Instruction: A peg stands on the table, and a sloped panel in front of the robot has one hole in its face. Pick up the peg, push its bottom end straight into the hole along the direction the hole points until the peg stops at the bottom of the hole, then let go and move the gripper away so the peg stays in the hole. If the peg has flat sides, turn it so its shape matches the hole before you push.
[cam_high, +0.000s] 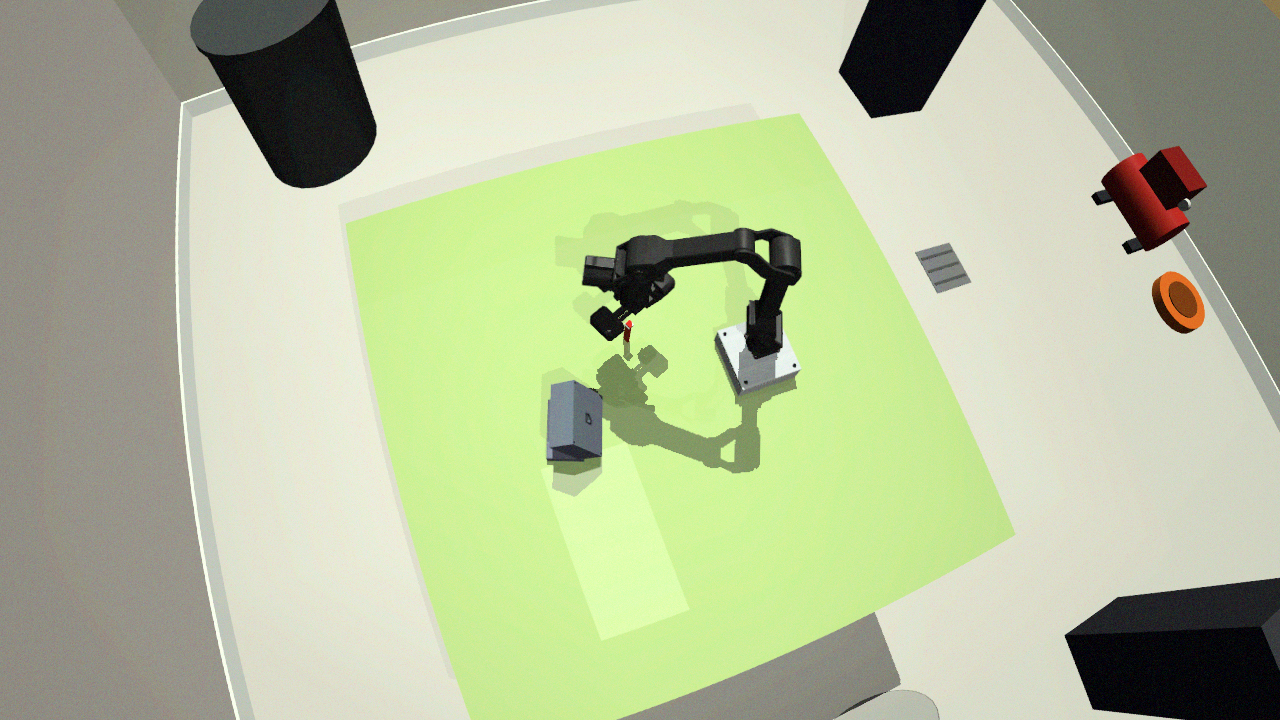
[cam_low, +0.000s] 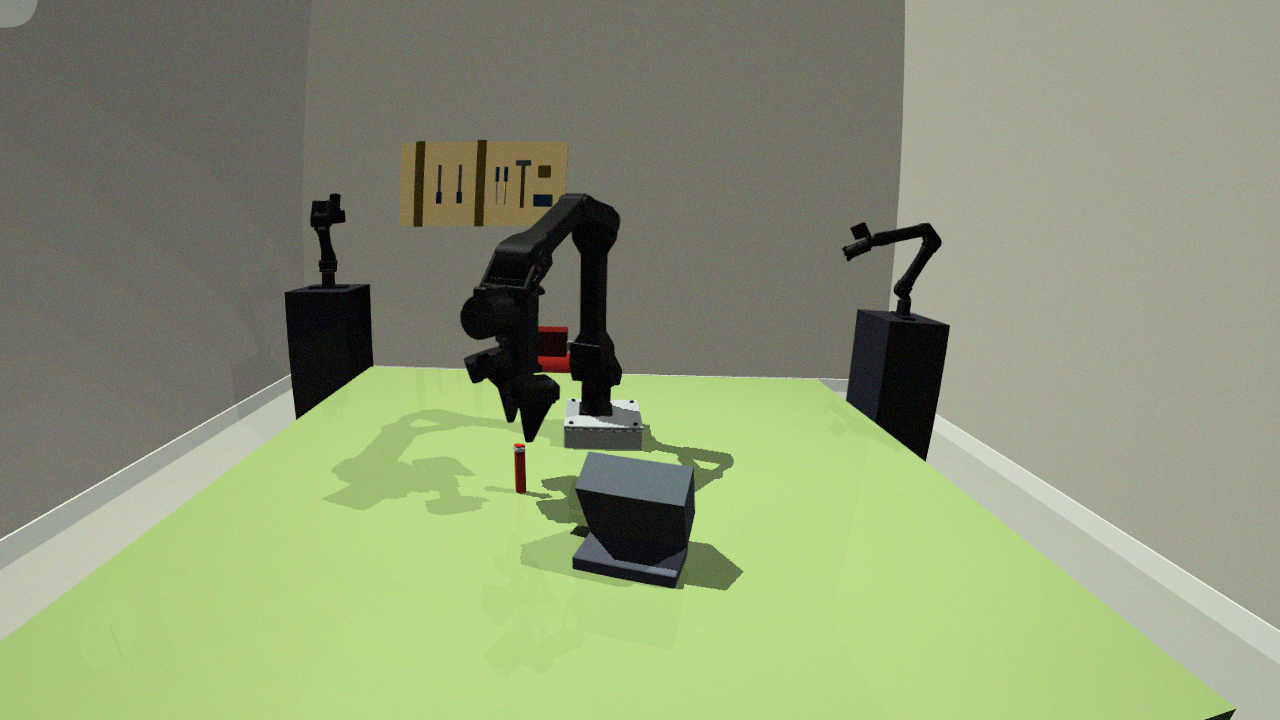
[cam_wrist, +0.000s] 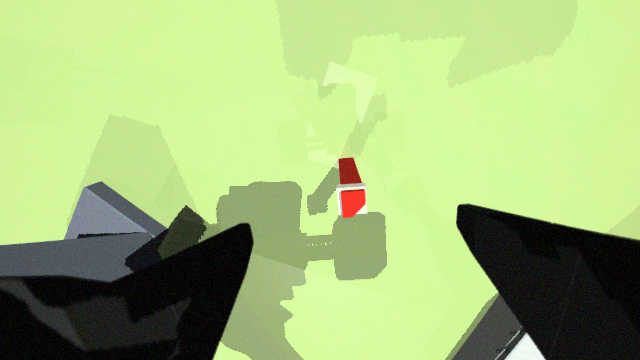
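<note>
Right now my gripper tip is 4 cm above the red square peg. Round my gripper tip: grey sloped panel (17 cm to the left, 17 cm ahead, 2 cm below).
</note>
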